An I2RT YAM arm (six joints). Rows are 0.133 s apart.
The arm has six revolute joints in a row. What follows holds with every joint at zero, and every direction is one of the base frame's. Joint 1 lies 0.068 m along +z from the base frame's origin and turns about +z. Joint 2 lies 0.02 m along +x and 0.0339 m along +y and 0.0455 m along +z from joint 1 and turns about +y. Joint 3 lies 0.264 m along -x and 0.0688 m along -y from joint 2 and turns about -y. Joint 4 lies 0.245 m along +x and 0.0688 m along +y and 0.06 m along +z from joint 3 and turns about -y. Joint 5 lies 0.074 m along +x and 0.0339 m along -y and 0.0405 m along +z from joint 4 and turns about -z. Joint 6 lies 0.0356 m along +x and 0.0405 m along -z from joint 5 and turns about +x. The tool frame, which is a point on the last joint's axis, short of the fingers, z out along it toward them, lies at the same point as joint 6; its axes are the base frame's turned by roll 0, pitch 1.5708 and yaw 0 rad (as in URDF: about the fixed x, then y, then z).
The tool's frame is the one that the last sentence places.
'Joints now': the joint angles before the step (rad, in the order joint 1, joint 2, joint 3, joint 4, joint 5, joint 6). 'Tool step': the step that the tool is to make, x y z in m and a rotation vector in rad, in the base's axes. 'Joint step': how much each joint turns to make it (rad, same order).
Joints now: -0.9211 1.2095 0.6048 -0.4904 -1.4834 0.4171
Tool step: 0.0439 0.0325 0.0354 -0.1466 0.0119 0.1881
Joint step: 0.2663 -0.0231 0.1244 -0.0008 0.1358 0.0516
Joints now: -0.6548 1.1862 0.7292 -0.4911 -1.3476 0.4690
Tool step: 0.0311 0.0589 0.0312 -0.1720 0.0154 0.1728
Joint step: 0.3150 -0.0268 0.1097 -0.0337 0.2121 0.0358
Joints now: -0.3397 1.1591 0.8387 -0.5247 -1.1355 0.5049
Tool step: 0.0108 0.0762 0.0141 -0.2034 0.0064 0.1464
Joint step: 0.3618 -0.0044 0.0650 -0.0155 0.2939 0.0329
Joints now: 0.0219 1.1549 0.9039 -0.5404 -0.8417 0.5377
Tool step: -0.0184 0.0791 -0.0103 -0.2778 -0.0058 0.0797
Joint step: 0.3921 0.0149 0.0009 -0.0157 0.4119 0.0424
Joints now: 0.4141 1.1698 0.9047 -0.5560 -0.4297 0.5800
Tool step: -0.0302 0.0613 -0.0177 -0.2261 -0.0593 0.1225
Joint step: 0.3160 0.0652 -0.0005 -0.0075 0.2938 -0.0002
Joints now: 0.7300 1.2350 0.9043 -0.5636 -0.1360 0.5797
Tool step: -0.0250 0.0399 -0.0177 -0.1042 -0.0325 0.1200
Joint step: 0.1918 0.0798 -0.0001 0.0253 0.1185 -0.0001
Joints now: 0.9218 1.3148 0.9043 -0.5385 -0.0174 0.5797
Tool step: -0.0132 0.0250 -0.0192 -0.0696 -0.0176 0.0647
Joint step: 0.1003 0.0855 0.0000 0.0379 0.0644 -0.0009
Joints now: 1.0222 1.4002 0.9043 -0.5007 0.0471 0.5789
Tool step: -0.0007 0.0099 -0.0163 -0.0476 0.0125 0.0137
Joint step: 0.0221 0.0661 -0.0001 0.0189 0.0160 0.0000
